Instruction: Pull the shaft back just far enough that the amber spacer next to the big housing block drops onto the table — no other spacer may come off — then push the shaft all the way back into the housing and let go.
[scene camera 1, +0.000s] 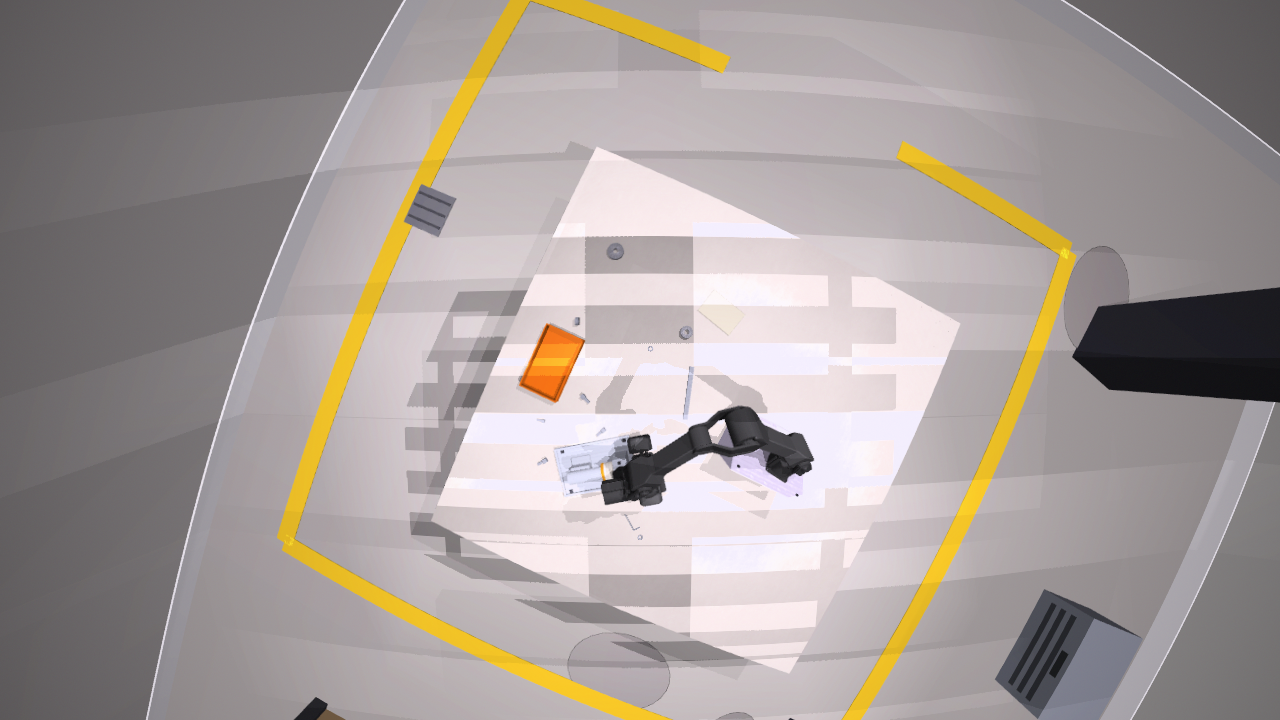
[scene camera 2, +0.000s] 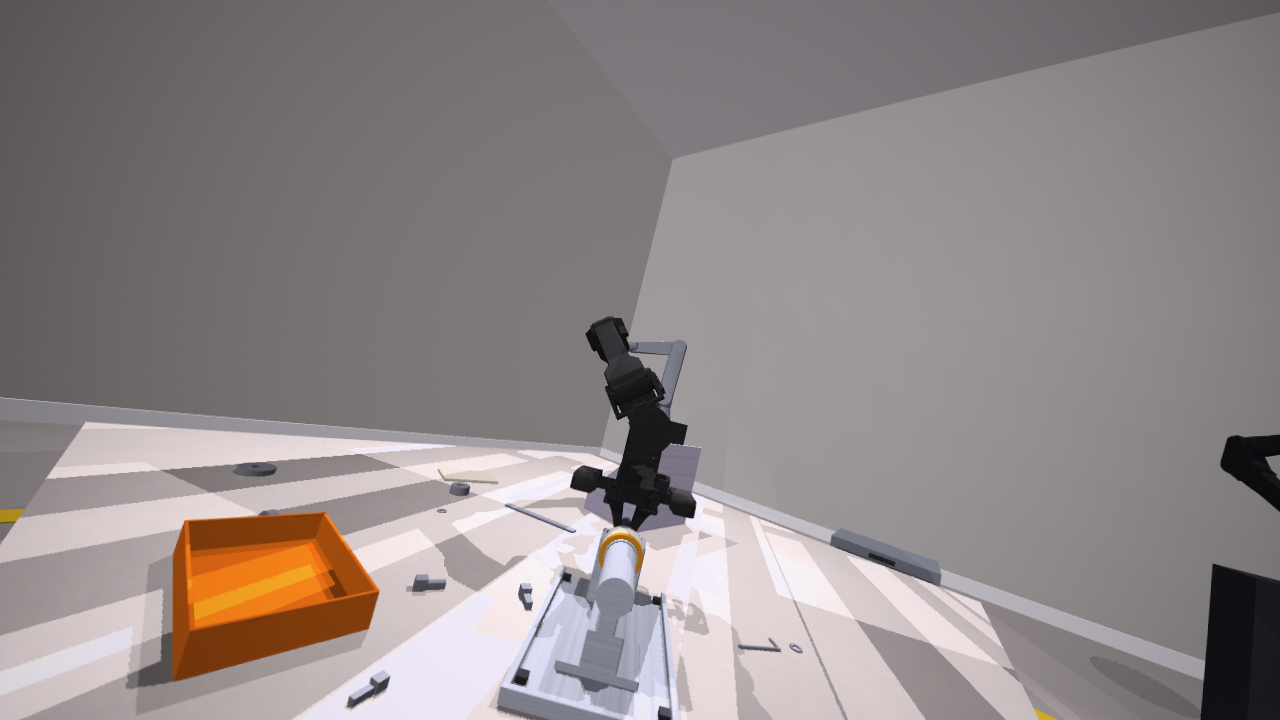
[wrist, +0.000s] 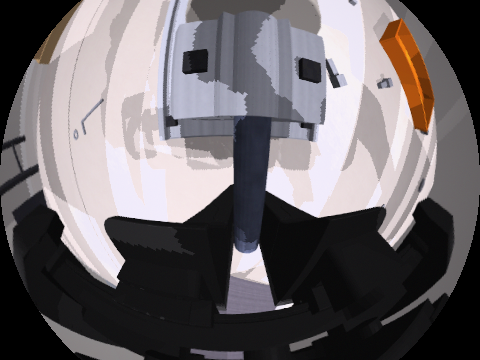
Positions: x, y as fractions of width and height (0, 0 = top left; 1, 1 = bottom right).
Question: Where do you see my gripper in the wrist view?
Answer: At 0.51, 0.53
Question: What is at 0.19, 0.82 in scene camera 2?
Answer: An orange bin.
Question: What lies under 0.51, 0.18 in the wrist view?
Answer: A grey support block.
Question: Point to my gripper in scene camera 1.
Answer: At 0.50, 0.64
